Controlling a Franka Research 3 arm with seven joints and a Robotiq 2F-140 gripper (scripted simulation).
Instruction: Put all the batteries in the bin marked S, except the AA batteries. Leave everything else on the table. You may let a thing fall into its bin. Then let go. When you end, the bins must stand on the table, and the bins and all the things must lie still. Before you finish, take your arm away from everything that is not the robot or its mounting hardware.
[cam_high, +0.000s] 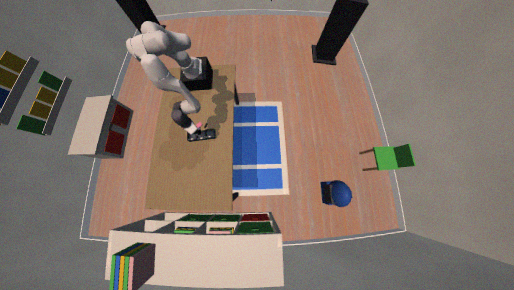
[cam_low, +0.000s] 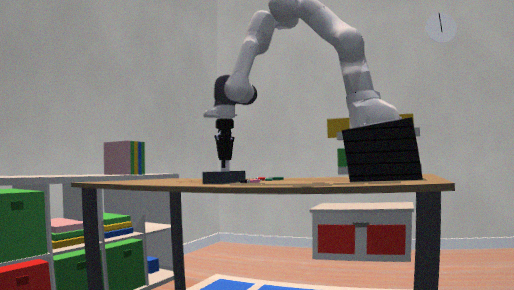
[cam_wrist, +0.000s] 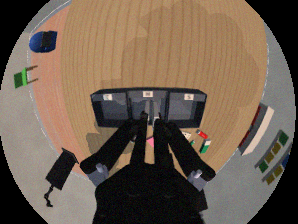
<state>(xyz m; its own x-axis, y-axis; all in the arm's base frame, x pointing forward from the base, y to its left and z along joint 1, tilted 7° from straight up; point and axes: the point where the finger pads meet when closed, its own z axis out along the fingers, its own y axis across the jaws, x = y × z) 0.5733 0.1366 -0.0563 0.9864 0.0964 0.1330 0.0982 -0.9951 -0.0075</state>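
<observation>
My hand is 4 cm above the tray and 1 cm to the right of it. From my hand the other things lie so: pink block 11 cm behind, 5 cm below, 4 cm to the right; then white spotted tile 12 cm to the right, 8 cm behind, 5 cm below; then black battery 11 cm behind, 5 cm below, 2 cm to the left.
</observation>
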